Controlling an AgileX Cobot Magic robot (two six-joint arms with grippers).
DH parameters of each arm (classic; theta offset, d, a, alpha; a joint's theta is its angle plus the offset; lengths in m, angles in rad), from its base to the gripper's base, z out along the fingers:
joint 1: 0 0.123 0 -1.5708
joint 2: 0.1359 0 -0.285 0
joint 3: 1.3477 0 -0.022 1.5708
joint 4: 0 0.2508 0 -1.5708
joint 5: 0 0 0.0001 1.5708
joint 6: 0 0.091 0 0
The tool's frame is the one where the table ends.
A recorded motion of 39 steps. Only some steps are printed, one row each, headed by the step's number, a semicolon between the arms.
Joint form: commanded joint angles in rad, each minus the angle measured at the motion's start. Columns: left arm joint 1, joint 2, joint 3, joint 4, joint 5, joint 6; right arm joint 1, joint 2, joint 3, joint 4, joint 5, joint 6.
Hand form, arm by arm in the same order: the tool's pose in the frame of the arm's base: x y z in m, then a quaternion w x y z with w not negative. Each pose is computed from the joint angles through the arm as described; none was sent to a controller.
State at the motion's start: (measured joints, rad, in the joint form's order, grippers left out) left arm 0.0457 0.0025 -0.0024 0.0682 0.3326 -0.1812; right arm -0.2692 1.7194 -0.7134 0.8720 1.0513 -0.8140
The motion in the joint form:
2: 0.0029 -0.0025 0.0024 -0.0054 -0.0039 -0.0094; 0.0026 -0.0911 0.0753 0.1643 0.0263 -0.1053
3: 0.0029 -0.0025 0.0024 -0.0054 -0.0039 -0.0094; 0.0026 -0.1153 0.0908 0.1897 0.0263 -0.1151
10: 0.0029 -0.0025 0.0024 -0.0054 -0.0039 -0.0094; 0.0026 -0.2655 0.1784 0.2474 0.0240 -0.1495
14: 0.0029 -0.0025 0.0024 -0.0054 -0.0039 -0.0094; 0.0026 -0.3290 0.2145 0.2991 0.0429 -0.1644
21: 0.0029 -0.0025 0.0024 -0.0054 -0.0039 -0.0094; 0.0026 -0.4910 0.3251 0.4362 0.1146 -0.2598
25: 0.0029 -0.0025 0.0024 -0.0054 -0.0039 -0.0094; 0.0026 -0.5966 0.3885 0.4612 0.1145 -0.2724
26: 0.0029 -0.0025 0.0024 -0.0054 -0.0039 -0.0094; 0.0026 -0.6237 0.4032 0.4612 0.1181 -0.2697
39: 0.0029 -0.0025 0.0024 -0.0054 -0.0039 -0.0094; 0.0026 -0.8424 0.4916 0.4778 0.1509 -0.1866
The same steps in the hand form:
2: 0.0537 0.0045 0.1836 0.61679 -0.07686 0.78317 -0.01750; 0.2322 0.0081 0.1603 0.06543 0.02886 0.90773 0.41342
3: 0.0537 0.0045 0.1836 0.61679 -0.07686 0.78317 -0.01750; 0.2293 0.0100 0.1641 0.07710 0.03128 0.90443 0.41842
10: 0.0537 0.0045 0.1836 0.61679 -0.07686 0.78317 -0.01750; 0.2060 0.0185 0.1820 0.12553 0.02211 0.89692 0.42341
14: 0.0537 0.0045 0.1836 0.61679 -0.07686 0.78317 -0.01750; 0.1965 0.0236 0.1905 0.14793 0.02305 0.88579 0.43928
21: 0.0537 0.0045 0.1836 0.61679 -0.07686 0.78317 -0.01750; 0.1668 0.0382 0.2062 0.20868 -0.00083 0.84955 0.48448
25: 0.0537 0.0045 0.1836 0.61679 -0.07686 0.78317 -0.01750; 0.1480 0.0439 0.2090 0.23511 -0.00936 0.84286 0.48396
26: 0.0537 0.0045 0.1836 0.61679 -0.07686 0.78317 -0.01750; 0.1429 0.0454 0.2095 0.23875 -0.01228 0.84168 0.48417
39: 0.0537 0.0045 0.1836 0.61679 -0.07686 0.78317 -0.01750; 0.1086 0.0562 0.2151 0.26747 -0.01552 0.82635 0.49534

